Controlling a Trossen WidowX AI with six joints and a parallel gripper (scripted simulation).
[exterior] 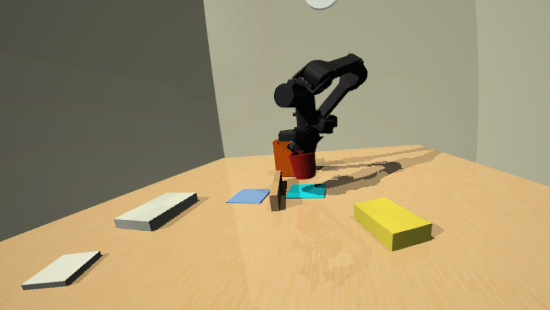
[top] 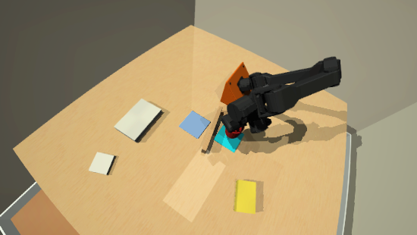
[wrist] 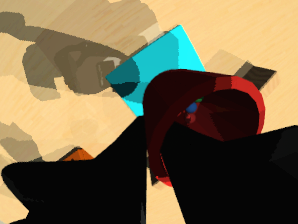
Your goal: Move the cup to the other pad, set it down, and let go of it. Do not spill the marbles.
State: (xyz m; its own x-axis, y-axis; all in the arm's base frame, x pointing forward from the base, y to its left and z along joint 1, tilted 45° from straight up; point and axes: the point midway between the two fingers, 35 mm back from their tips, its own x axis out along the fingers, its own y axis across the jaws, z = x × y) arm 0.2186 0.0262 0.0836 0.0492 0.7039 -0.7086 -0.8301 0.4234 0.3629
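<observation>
Right now the cyan pad is 9 cm below my gripper tip, 3 cm ahead of it and 2 cm to the right of it. Round my gripper tip: light blue pad: 18 cm to the right, 9 cm below, 5 cm ahead; red cup: 3 cm ahead, 2 cm to the right; thin wooden wall: 10 cm to the right, 7 cm below, 4 cm ahead.
</observation>
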